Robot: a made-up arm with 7 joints.
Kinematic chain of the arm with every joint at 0, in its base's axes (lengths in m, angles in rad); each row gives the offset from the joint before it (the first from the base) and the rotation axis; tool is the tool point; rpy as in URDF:
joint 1: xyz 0 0 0.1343 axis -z
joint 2: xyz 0 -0.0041 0.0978 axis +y
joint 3: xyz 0 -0.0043 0.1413 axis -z
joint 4: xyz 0 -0.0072 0.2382 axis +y
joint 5: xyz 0 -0.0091 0.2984 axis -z
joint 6: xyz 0 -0.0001 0.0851 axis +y
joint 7: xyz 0 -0.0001 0.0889 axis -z
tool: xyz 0 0 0 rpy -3.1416 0 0
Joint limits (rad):
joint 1: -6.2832..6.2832
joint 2: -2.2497..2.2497
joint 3: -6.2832..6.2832
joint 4: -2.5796..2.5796
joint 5: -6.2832..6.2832
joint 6: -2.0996..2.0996
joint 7: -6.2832..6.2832
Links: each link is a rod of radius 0.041 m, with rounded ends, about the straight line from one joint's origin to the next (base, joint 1, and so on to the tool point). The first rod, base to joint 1, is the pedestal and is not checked.
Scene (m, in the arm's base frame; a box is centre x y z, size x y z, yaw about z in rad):
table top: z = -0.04
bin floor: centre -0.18 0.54 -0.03 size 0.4 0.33 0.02 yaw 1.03
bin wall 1: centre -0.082 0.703 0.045 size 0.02 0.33 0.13 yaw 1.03
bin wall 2: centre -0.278 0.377 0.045 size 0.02 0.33 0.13 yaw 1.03
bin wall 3: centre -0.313 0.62 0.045 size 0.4 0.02 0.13 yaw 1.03
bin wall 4: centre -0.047 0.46 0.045 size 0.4 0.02 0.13 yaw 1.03
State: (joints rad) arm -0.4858 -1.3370 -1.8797 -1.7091 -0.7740 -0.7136 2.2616
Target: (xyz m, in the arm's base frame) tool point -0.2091 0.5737 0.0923
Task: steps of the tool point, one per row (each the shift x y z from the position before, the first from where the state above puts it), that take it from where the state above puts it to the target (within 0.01 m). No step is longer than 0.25 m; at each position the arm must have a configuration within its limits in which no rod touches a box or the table.
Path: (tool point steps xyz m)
1: -0.1386 -0.0121 -0.0459
2: -0.1529 0.0430 -0.0461
3: -0.1420 0.1061 -0.0432
4: -0.1023 0.1644 -0.0374
5: -0.0370 0.2046 -0.0287
6: 0.0447 0.2154 -0.0180
7: 0.1284 0.1903 -0.0056
8: 0.1978 0.1304 0.0074
9: 0.0007 0.0066 -0.0834
10: -0.0007 -0.0066 -0.0862

